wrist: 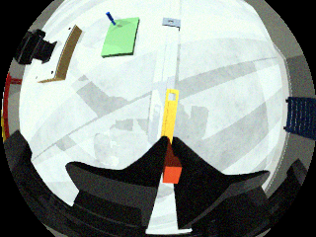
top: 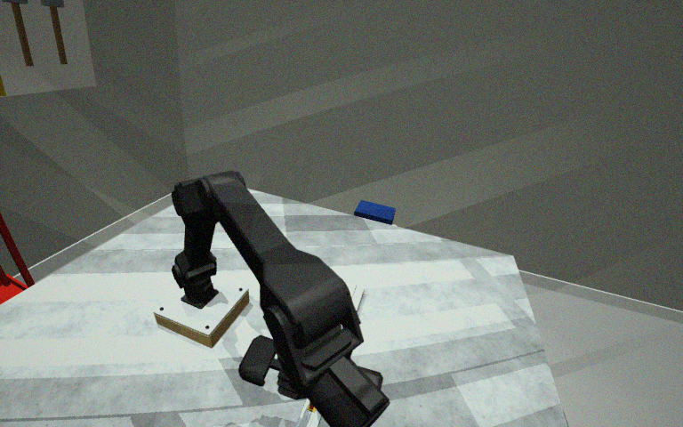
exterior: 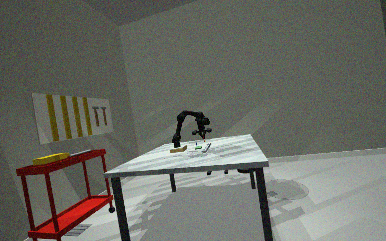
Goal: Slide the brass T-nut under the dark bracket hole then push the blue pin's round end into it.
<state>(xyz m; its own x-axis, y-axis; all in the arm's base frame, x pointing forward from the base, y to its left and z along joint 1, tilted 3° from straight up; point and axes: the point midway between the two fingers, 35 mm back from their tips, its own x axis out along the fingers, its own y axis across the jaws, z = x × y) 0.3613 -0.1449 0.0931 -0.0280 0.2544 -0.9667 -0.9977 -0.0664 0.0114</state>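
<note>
Now: the brass T-nut 2 cm to the left of my gripper tip. Also, from my gripper tip: aluminum rail (19 cm to the left, 10 cm below, 2 cm behind); then blue pin (20 cm to the left, 15 cm behind, 9 cm below); then green tray (19 cm to the left, 14 cm behind, 11 cm below).
</note>
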